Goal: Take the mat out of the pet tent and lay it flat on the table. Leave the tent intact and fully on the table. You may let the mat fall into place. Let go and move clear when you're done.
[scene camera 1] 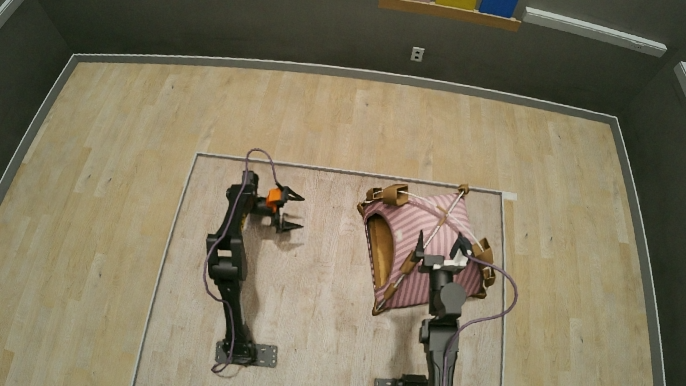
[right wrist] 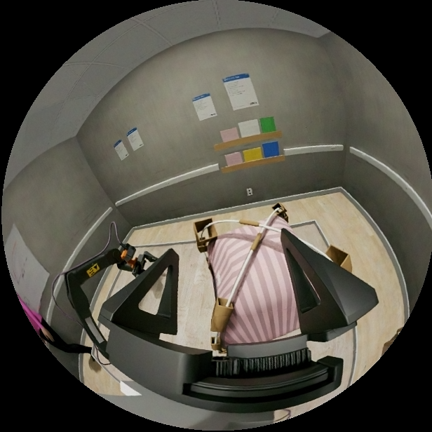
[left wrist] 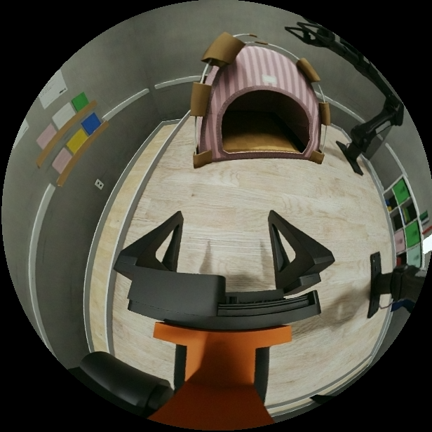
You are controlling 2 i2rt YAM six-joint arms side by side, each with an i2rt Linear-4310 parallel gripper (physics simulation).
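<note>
A pink striped pet tent (scene camera 1: 415,225) (left wrist: 260,70) (right wrist: 260,280) stands upright at the right of the table. Its arched opening faces the picture's left. The tan mat (scene camera 1: 381,250) (left wrist: 262,139) lies flat inside on the tent's floor; the right wrist view does not show it. My left gripper (scene camera 1: 303,212) (left wrist: 224,213) is open and empty, left of the tent, pointing at the opening from some distance. My right gripper (scene camera 1: 441,236) (right wrist: 223,244) is open and empty, above the near part of the tent, with its fingers apart from the fabric as far as I can tell.
White poles with tan sleeves (scene camera 1: 396,194) cross over the tent and stick out at its sides. The table (scene camera 1: 320,280) has a thin pale edge, close to the tent's far and right corners. The right arm (scene camera 1: 442,340) reaches in from the picture's bottom.
</note>
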